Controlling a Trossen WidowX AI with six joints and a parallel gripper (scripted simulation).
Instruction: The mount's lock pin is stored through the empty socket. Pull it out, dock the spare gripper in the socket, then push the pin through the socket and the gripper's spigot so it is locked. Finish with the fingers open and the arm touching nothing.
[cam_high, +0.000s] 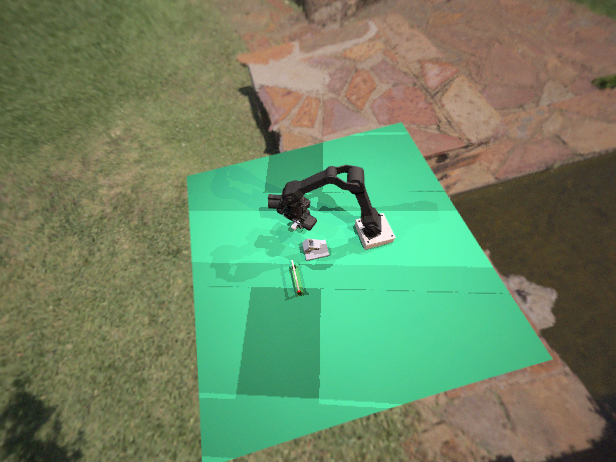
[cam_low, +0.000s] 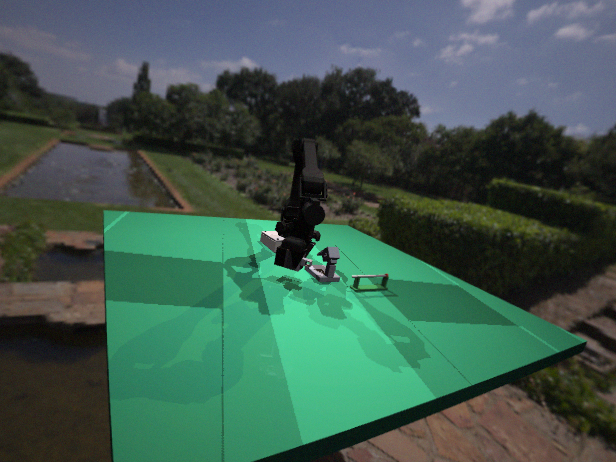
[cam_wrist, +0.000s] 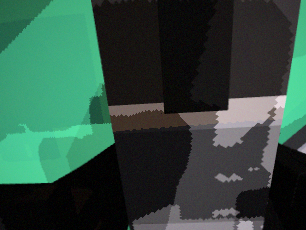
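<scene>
Right now my gripper tip is 140 mm to the right of the grey mount. Round my gripper tip: spare gripper: 10 mm behind, 10 mm to the right, 20 mm above; green cradle: 120 mm ahead, 230 mm to the left, 30 mm below.
</scene>
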